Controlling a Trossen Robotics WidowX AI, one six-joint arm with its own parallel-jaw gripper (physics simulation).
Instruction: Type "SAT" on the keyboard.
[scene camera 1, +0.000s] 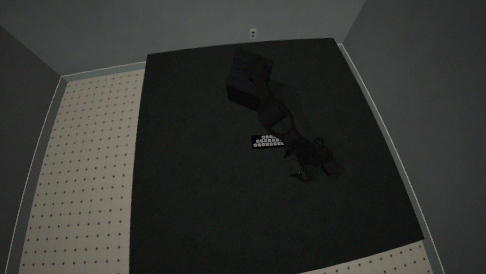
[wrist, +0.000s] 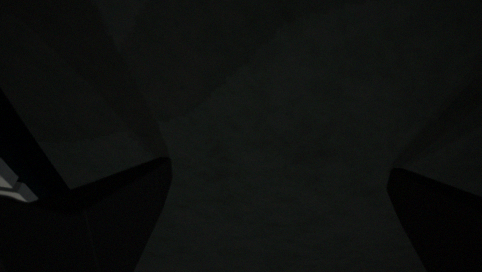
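Seen in the pictures: gripper, fingertip midpoint: (scene camera 1: 287, 166) (wrist: 280, 173); arm's base, link origin: (scene camera 1: 259, 67).
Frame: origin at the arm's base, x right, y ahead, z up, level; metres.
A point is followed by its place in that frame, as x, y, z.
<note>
The small black keyboard (scene camera 1: 268, 142) @[0.065, 0.273, -0.212] with white keys lies on the dark table (scene camera 1: 195, 210) @[0.494, 0.423, -0.223]. The arm covers its right part in the scene view. In the wrist view a dark edge and a bit of the white keys of the keyboard (wrist: 25, 192) @[0.023, 0.308, -0.210] show at the far left, partly behind a finger; no letter is readable. My gripper (scene camera 1: 292, 163) @[0.038, 0.415, -0.221] (wrist: 280, 173) @[0.038, 0.415, -0.221] is open and empty, its two fingers wide apart. It is to the right of and nearer the camera than the visible keys, with table surface showing between the fingertips. Its exact height is hard to tell in the dim light.
The arm reaches over the keyboard's right side from a dark block (scene camera 1: 241, 94) @[0.095, 0.020, -0.126] at the back of the table. A wall outlet (scene camera 1: 253, 34) is behind the table. A pale dotted floor (scene camera 1: 85, 175) lies along the table's left side. The lighting is very dark.
</note>
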